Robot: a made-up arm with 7 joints. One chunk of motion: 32 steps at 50 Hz.
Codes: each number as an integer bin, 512 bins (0 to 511) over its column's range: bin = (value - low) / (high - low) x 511, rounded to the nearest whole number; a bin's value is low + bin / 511 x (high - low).
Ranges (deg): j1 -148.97..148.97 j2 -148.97..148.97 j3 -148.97..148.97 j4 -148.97..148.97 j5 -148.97..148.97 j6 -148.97..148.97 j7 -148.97..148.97
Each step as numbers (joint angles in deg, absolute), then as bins.
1 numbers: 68.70 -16.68 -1.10 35.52 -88.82 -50.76 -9.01
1 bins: 373 227 254 316 103 168 240
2 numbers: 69.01 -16.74 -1.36 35.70 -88.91 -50.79 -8.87
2 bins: 374 227 253 317 103 168 240
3 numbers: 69.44 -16.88 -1.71 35.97 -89.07 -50.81 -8.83
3 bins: 375 227 253 317 103 168 240
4 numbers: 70.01 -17.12 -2.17 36.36 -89.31 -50.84 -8.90
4 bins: 376 226 252 318 102 168 240
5 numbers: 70.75 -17.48 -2.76 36.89 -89.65 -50.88 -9.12
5 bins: 377 226 251 319 102 168 240
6 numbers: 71.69 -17.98 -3.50 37.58 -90.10 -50.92 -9.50
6 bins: 378 225 249 320 101 168 239
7 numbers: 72.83 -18.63 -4.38 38.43 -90.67 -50.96 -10.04
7 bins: 380 224 248 321 100 168 238
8 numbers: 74.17 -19.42 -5.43 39.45 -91.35 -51.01 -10.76
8 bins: 383 222 246 323 99 168 237
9 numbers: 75.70 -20.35 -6.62 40.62 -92.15 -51.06 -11.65
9 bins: 385 221 244 325 97 168 236
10 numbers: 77.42 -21.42 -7.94 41.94 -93.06 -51.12 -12.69
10 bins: 388 219 242 327 96 168 234
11 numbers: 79.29 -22.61 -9.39 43.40 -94.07 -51.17 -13.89
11 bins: 391 217 239 330 94 168 232
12 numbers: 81.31 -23.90 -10.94 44.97 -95.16 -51.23 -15.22
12 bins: 395 215 237 333 92 168 229
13 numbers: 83.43 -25.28 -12.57 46.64 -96.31 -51.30 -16.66
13 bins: 399 212 234 335 90 168 227
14 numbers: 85.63 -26.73 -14.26 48.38 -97.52 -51.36 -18.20
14 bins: 402 210 231 338 88 167 224
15 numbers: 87.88 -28.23 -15.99 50.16 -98.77 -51.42 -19.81
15 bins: 406 207 228 342 86 167 222
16 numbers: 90.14 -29.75 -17.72 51.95 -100.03 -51.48 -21.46
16 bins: 410 204 225 345 84 167 219
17 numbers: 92.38 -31.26 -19.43 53.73 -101.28 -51.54 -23.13
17 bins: 414 202 222 348 82 167 216
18 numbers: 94.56 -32.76 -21.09 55.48 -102.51 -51.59 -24.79
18 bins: 418 199 219 351 80 167 213
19 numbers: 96.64 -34.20 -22.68 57.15 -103.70 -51.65 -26.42
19 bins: 421 197 217 354 78 167 210
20 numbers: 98.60 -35.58 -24.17 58.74 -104.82 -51.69 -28.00
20 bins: 425 194 214 356 76 167 207
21 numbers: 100.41 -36.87 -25.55 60.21 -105.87 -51.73 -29.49
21 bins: 428 192 212 359 74 167 205
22 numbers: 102.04 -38.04 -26.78 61.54 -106.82 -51.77 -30.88
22 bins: 431 190 210 361 72 167 203
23 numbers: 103.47 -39.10 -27.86 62.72 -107.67 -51.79 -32.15
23 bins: 433 188 208 363 71 167 200
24 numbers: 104.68 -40.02 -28.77 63.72 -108.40 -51.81 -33.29
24 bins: 435 187 206 365 70 167 198
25 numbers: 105.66 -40.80 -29.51 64.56 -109.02 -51.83 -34.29
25 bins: 437 186 205 366 69 167 197
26 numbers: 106.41 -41.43 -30.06 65.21 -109.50 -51.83 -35.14
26 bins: 438 184 204 367 68 167 195
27 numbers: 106.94 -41.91 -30.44 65.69 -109.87 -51.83 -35.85
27 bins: 439 184 203 368 67 167 194
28 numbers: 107.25 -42.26 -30.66 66.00 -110.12 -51.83 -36.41
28 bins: 439 183 203 369 67 167 193
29 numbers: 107.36 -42.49 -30.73 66.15 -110.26 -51.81 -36.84
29 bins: 440 183 203 369 66 167 192
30 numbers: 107.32 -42.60 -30.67 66.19 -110.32 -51.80 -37.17
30 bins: 440 182 203 369 66 167 192
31 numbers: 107.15 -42.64 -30.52 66.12 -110.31 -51.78 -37.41
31 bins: 439 182 203 369 66 167 191
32 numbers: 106.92 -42.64 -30.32 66.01 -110.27 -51.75 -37.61
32 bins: 439 182 203 369 66 167 191
